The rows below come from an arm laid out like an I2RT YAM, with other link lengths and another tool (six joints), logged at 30 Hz.
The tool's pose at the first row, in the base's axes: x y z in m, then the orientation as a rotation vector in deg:
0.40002 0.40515 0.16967 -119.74 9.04 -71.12
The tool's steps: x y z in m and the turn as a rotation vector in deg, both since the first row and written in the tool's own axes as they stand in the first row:
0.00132 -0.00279 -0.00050 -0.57 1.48 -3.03
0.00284 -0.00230 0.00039 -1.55 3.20 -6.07
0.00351 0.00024 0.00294 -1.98 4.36 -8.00
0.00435 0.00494 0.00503 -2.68 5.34 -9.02
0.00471 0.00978 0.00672 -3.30 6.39 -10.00
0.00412 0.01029 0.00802 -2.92 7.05 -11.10
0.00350 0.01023 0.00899 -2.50 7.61 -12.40
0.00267 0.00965 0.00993 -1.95 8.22 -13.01
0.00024 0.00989 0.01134 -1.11 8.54 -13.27
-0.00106 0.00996 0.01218 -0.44 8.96 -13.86
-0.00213 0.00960 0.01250 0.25 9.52 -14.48
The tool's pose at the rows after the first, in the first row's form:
0.39967 0.40644 0.17250 -120.29 6.95 -74.58
0.40132 0.40586 0.17303 -120.96 5.18 -78.39
0.40434 0.40493 0.17118 -121.14 3.94 -80.85
0.40758 0.40207 0.16827 -121.39 3.75 -82.64
0.41027 0.39911 0.16505 -121.50 3.59 -84.47
0.41113 0.39963 0.16391 -121.01 2.46 -85.75
0.41157 0.40042 0.16320 -120.59 1.03 -87.03
0.41176 0.40168 0.16267 -119.84 0.30 -87.92
0.41166 0.40324 0.16032 -118.95 -0.38 -88.22
0.41166 0.40417 0.15908 -118.21 -1.25 -88.86
0.41126 0.40506 0.15842 -117.36 -2.11 -89.65

